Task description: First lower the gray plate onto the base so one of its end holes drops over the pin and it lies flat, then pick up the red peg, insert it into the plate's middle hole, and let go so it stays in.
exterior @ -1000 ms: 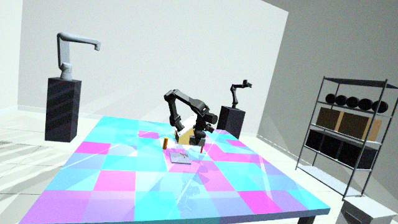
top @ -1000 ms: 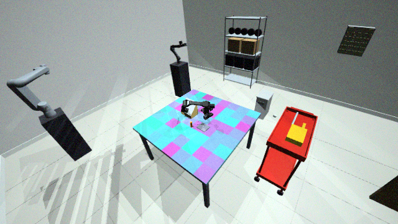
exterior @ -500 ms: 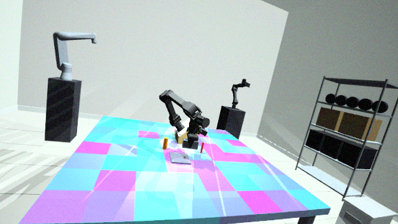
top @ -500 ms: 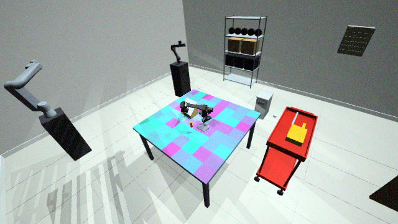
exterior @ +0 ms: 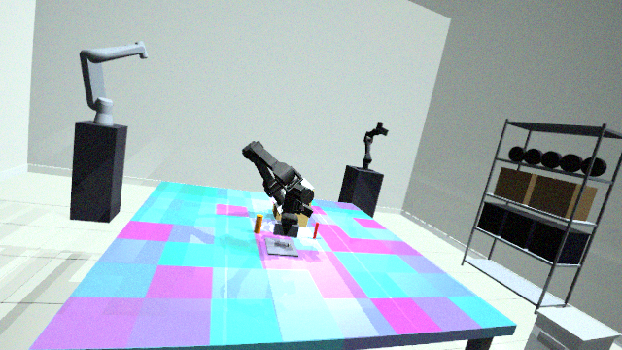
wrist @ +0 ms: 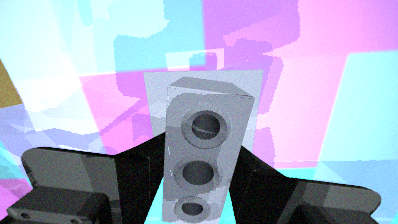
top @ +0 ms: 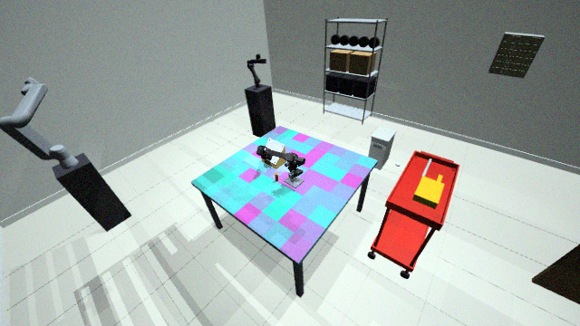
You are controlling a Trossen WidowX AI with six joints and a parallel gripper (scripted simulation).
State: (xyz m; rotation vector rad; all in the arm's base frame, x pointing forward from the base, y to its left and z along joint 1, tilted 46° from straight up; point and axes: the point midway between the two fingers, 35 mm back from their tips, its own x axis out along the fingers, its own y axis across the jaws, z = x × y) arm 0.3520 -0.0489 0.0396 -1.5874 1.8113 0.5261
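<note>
Right now the gray base is 60 mm below my gripper tip and 10 mm to the left of it. Also, from my gripper tip: short orange cylinder: 130 mm behind, 90 mm to the right, 30 mm below; red peg: 180 mm to the left, 110 mm behind, 30 mm below; gray plate: 30 mm above.
</note>
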